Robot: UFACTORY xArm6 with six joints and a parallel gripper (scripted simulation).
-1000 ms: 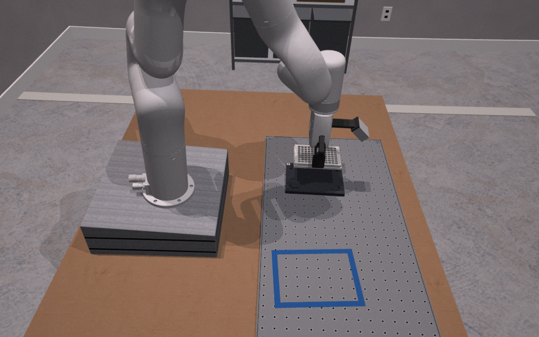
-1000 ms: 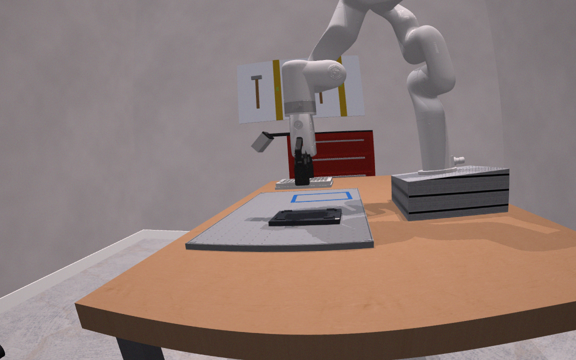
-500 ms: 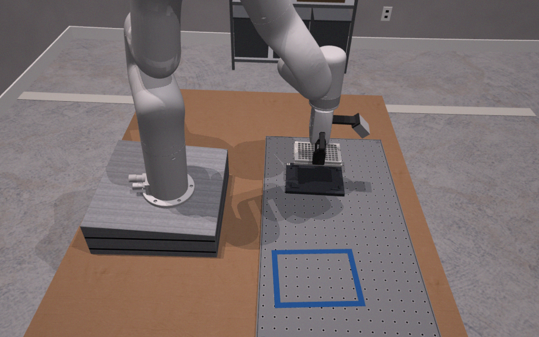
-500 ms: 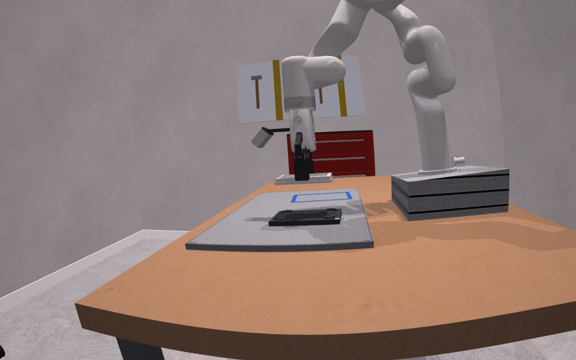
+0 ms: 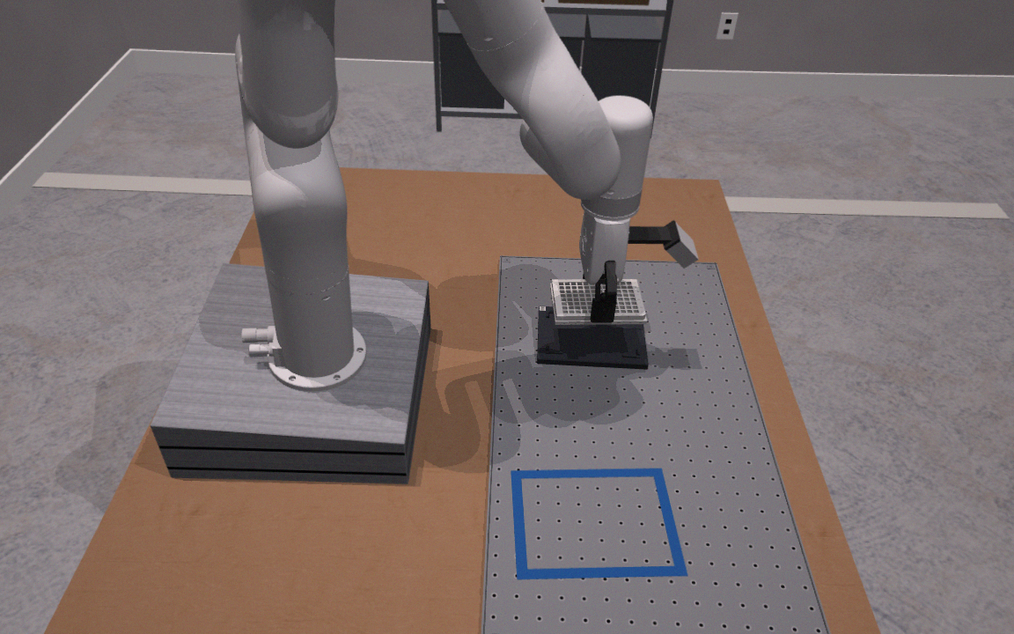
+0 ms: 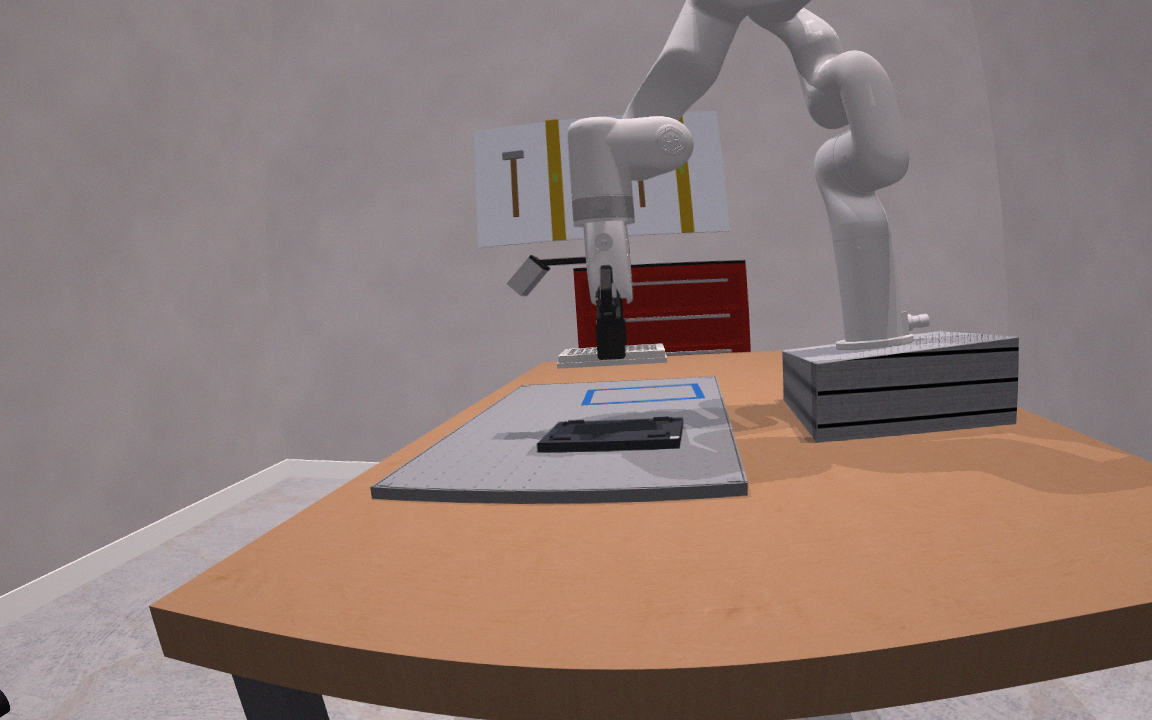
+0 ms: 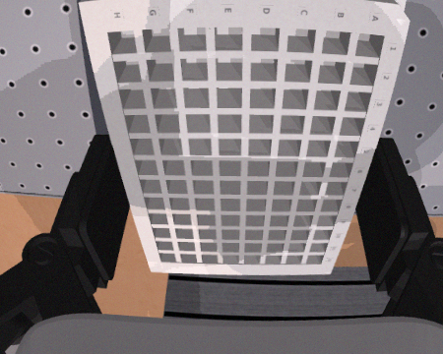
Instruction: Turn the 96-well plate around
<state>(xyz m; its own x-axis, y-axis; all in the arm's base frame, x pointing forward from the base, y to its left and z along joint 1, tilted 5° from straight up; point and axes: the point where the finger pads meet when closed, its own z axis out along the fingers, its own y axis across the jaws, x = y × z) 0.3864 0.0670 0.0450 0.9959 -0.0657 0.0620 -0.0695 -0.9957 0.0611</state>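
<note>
My gripper is now 10 cm above the black plate nest N1 and 3 cm to the right of it. From my hand the other things lie so: white 96-well plate 1 cm below; small A1 label 10 cm below, 9 cm to the left, 6 cm behind.
</note>
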